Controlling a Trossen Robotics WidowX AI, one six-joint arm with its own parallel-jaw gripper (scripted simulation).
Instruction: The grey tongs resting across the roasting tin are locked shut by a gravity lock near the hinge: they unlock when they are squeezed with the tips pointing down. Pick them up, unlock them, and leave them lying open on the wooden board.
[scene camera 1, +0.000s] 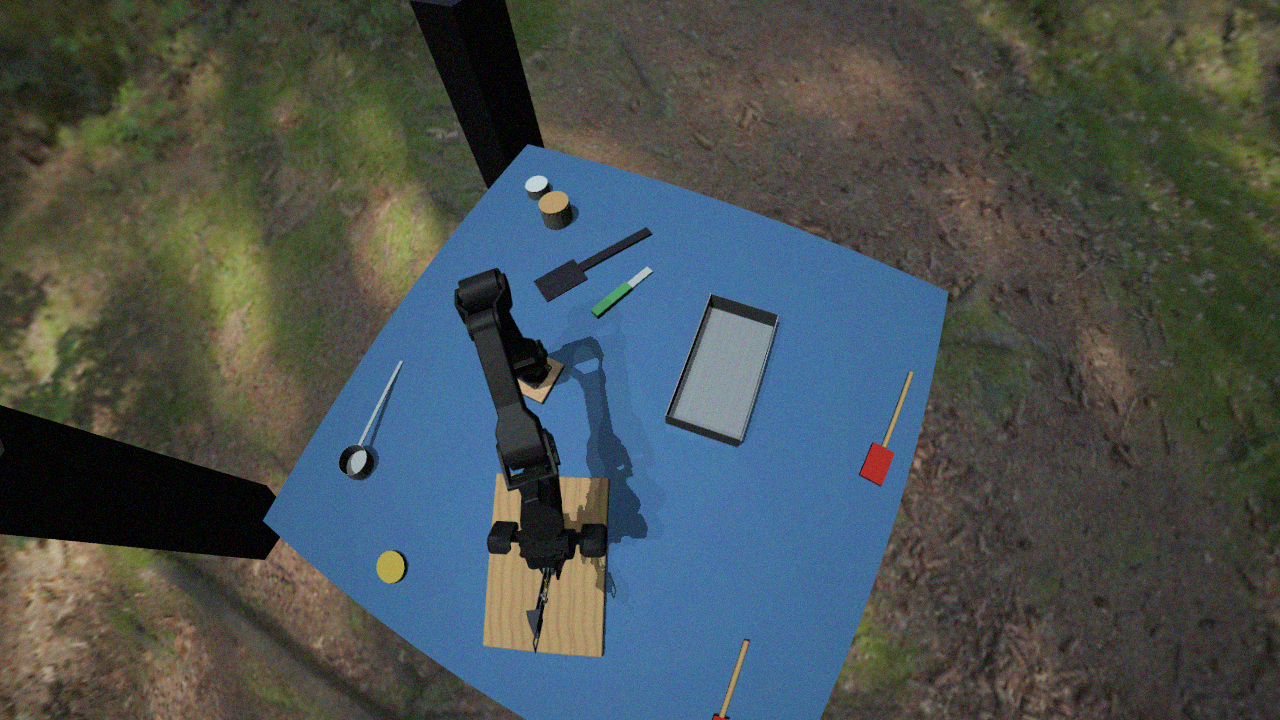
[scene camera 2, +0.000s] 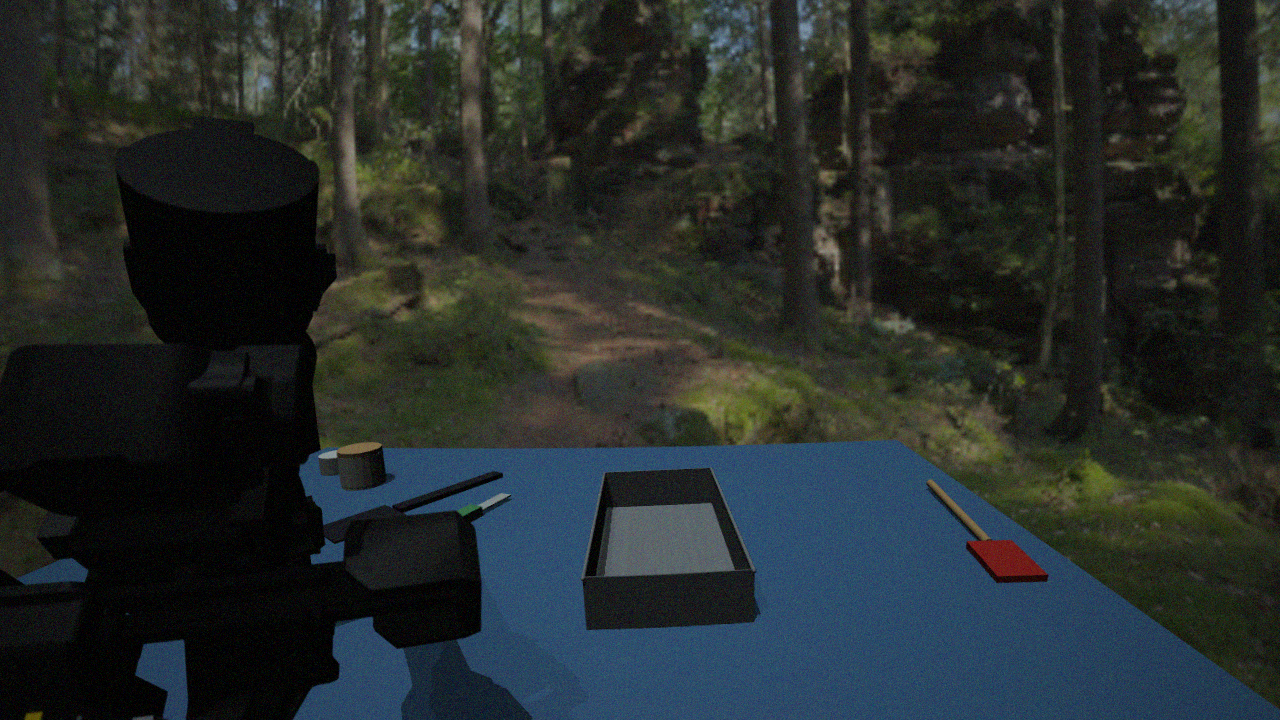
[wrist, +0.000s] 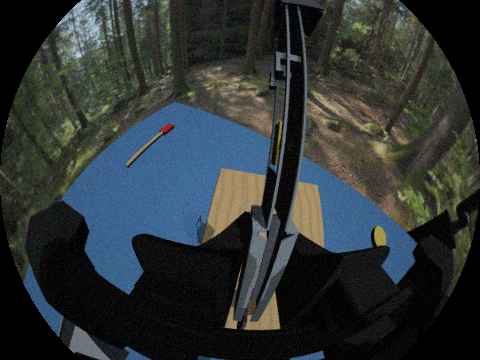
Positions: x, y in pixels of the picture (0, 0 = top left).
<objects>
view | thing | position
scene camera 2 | black spatula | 335, 532
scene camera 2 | red spatula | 1004, 561
</objects>
